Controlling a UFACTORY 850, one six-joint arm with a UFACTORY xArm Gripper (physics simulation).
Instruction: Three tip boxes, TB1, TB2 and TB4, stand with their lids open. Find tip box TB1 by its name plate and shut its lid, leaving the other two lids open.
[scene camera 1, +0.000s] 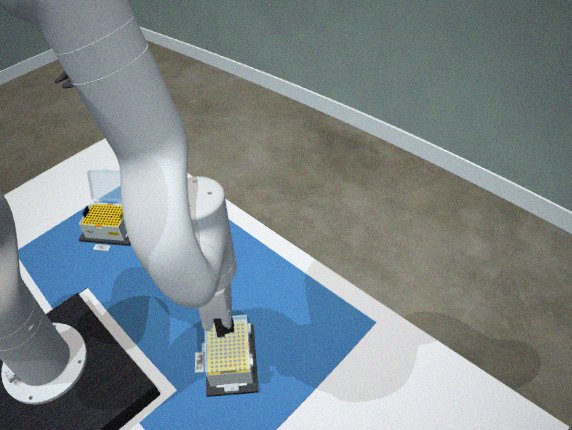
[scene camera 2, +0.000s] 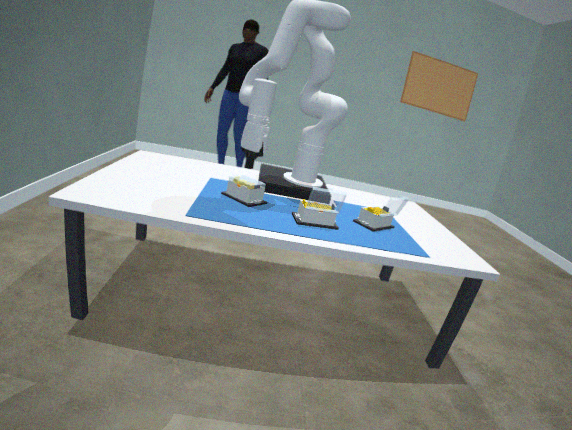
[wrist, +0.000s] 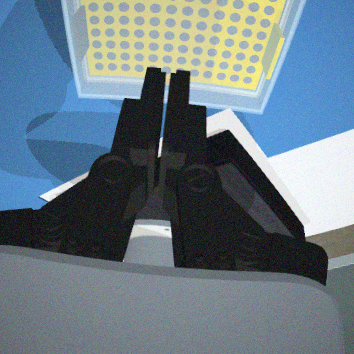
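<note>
A tip box (scene camera 1: 228, 378) (scene camera 2: 245, 192) (wrist: 175, 42) stands at the near end of the mat in scene camera 1. Its clear lid lies down over the yellow tip rack, flat or nearly so; a small remaining gap cannot be ruled out. Its name plate (scene camera 1: 199, 361) is unreadable. My gripper (scene camera 1: 223, 328) (scene camera 2: 249, 166) (wrist: 165, 95) is shut and empty, its fingertips at or just above the lid's edge. A second box (scene camera 2: 317, 215) and a third box (scene camera 1: 102, 231) (scene camera 2: 376, 219) have their lids standing open. The arm hides the second box in scene camera 1.
The boxes stand on a blue mat (scene camera 1: 280, 295) (scene camera 2: 270, 227) on a white table (scene camera 1: 450, 390) (scene camera 2: 120, 172). The robot's black base plate (scene camera 1: 117, 400) lies beside the mat. A person (scene camera 2: 232, 100) stands behind the table.
</note>
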